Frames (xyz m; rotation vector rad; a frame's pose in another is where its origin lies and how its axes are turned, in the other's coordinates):
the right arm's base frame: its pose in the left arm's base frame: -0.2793 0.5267 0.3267 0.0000 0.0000 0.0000
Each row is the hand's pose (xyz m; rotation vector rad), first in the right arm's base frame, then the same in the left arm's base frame.
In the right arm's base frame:
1: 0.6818 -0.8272 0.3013 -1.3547 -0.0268 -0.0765
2: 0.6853 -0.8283 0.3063 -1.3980 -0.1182 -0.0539
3: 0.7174 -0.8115 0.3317 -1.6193 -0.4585 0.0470
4: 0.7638 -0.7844 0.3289 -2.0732 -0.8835 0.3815
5: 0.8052 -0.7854 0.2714 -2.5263 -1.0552 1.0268
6: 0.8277 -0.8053 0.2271 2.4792 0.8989 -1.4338
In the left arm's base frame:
1: 0.4025 -0.3005 0.6280 -1.3547 -0.0268 -0.0765
2: 0.4060 -0.3016 0.6330 -1.3980 -0.1182 -0.0539
3: 0.4381 -0.2848 0.6584 -1.6193 -0.4585 0.0470
4: 0.4845 -0.2577 0.6556 -2.0732 -0.8835 0.3815
5: 0.5259 -0.2587 0.5981 -2.5263 -1.0552 1.0268
6: 0.5484 -0.2786 0.5538 2.4792 0.8989 -1.4338

